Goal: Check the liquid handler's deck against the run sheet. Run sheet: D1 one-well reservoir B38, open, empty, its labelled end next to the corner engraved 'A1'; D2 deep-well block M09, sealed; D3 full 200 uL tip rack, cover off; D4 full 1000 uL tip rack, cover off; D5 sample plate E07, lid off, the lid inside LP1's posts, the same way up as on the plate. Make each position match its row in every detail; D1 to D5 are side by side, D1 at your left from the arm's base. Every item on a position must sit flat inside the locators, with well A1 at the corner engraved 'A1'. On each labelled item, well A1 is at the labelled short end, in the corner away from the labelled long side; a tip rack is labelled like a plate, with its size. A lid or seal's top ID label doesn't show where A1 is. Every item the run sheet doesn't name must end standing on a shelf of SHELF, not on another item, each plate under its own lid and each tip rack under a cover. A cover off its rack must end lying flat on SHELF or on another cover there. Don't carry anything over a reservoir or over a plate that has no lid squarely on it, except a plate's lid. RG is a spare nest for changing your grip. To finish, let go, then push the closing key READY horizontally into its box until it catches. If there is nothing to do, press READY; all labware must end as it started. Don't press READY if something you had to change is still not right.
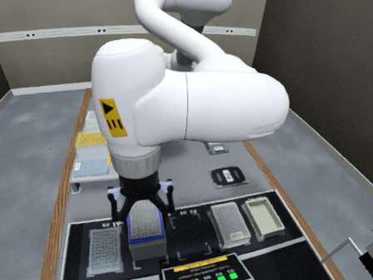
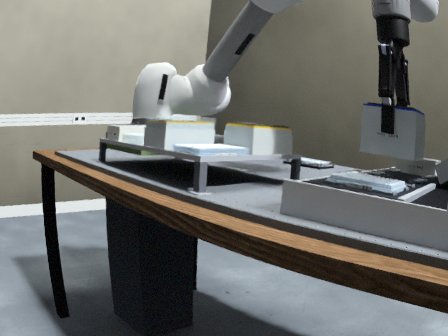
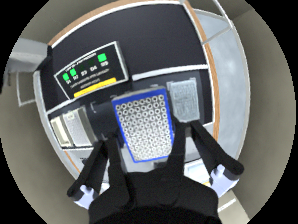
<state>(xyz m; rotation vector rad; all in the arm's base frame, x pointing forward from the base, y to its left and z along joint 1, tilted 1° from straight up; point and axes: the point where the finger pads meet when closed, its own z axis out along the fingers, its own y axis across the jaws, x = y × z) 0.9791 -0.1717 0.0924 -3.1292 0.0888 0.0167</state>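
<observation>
My gripper is now 1 cm past the clear sample plate, 12 cm to the left of it and 11 cm above it. The rest, counted from my hand: blue-rimmed tip rack 1 cm behind, 1 cm to the right; then deep-well block 1 cm ahead, 25 cm to the left, 10 cm below; then yellow-rimmed tip rack 33 cm behind, 2 cm to the right, 6 cm below.
</observation>
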